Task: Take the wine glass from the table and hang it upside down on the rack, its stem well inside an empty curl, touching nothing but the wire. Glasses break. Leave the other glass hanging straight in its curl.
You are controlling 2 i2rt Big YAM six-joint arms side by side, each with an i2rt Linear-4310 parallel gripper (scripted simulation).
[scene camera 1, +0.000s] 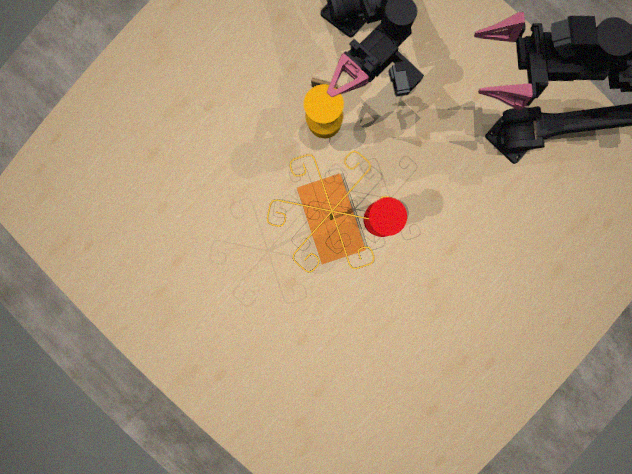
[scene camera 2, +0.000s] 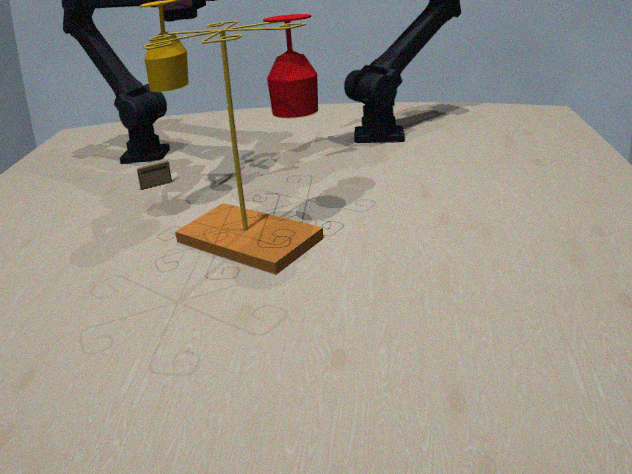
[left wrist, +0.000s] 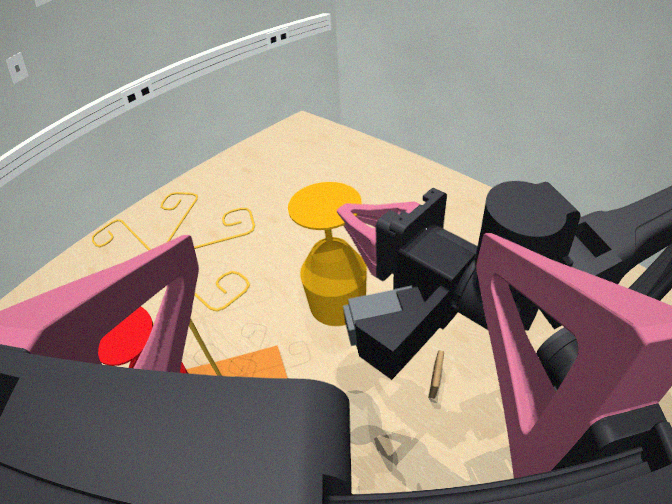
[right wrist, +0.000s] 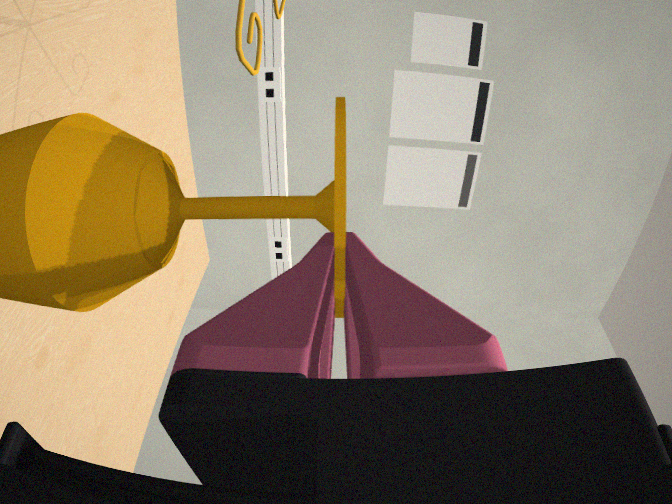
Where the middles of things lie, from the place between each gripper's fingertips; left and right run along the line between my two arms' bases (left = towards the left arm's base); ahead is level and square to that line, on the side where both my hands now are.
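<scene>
Yellow wine glass (scene camera 1: 320, 107) 30 mm ahead of my right hand (scene camera 1: 329, 95), 70 mm below it. From my right hand: small brown block (scene camera 2: 156, 174), 100 mm to the right, 100 mm behind, 390 mm below; red glass (scene camera 2: 292, 81), 230 mm to the left, 120 mm ahead, 120 mm below.
My left hand (scene camera 1: 476, 62) 190 mm to the left of the yellow wine glass, 170 mm short of it, 240 mm above it. From my left hand: small brown block, 290 mm to the right, 40 mm ahead, 560 mm below; red glass, 50 mm to the left, 260 mm ahead, 290 mm below.
</scene>
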